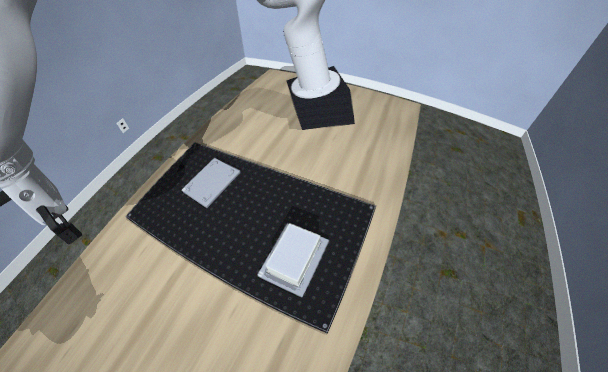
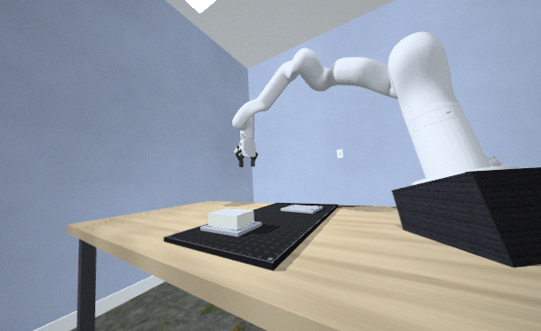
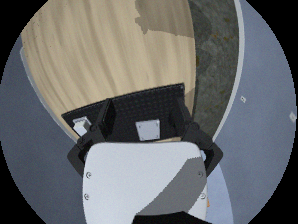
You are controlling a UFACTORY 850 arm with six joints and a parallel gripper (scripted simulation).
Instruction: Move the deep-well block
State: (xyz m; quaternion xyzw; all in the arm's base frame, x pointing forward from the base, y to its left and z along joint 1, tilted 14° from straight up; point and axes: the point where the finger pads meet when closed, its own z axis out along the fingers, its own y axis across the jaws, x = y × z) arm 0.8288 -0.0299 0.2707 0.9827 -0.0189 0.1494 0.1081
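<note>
The white deep-well block lies 360 mm to the left of my hand, 290 mm behind it and 210 mm below it. Round my hand: plate nest N2: 350 mm behind, 240 mm below, 10 mm to the right; then plate nest N1: 360 mm to the left, 290 mm behind, 240 mm below.
</note>
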